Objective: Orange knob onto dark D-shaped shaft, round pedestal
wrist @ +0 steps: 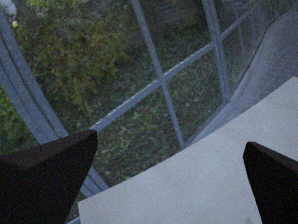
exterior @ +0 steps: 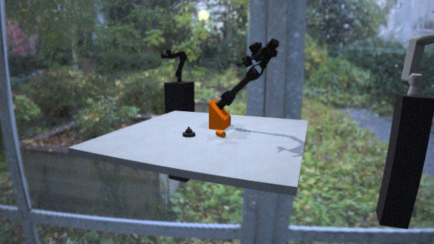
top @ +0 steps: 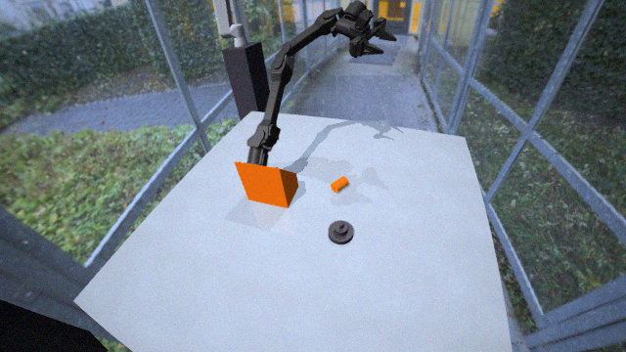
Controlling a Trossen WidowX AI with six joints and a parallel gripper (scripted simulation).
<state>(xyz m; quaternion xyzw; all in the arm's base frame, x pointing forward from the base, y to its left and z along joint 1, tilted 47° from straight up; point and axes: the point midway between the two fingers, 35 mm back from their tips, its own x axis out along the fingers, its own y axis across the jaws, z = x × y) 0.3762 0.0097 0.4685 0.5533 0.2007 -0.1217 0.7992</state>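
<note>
The orange knob lies 470 mm below my gripper tip, 210 mm to the right of it and 110 mm behind it. From my gripper tip the other things lie so: pedestal: 460 mm below, 410 mm to the right, 40 mm behind.
</note>
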